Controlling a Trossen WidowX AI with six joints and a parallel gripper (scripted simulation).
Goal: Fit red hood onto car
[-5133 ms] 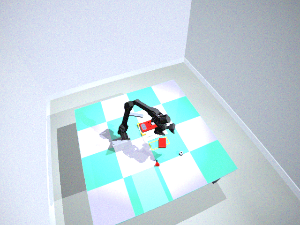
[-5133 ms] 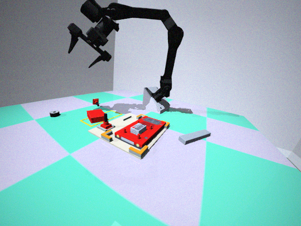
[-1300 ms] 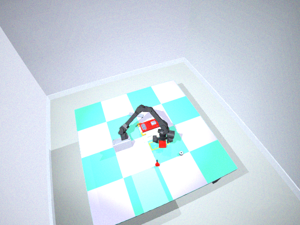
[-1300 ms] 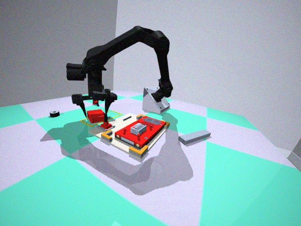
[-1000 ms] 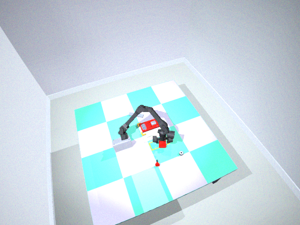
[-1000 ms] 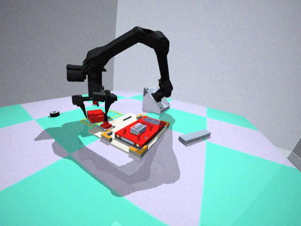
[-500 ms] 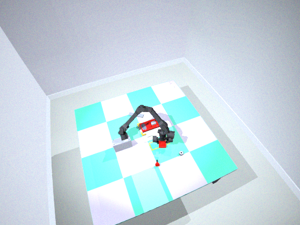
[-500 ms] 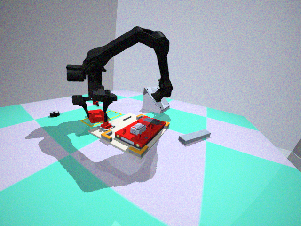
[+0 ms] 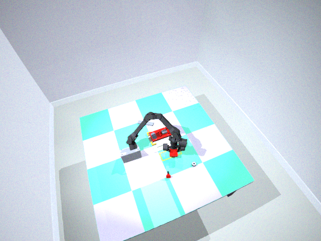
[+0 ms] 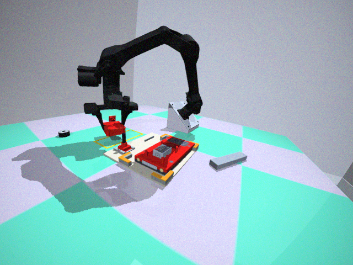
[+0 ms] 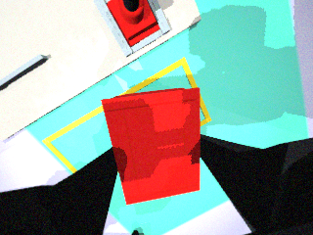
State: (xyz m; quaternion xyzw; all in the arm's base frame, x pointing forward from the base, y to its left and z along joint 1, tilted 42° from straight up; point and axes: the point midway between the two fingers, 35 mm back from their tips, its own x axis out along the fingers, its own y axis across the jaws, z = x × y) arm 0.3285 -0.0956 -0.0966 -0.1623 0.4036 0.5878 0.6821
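My gripper tip is now 240 mm to the right of the grey engine block and 20 mm above it. Round my gripper tip: black wheel (130 mm ahead, 160 mm to the right, 30 mm below); red hood (10 mm above); cream jig plate (30 mm behind, 200 mm to the left, 30 mm below).
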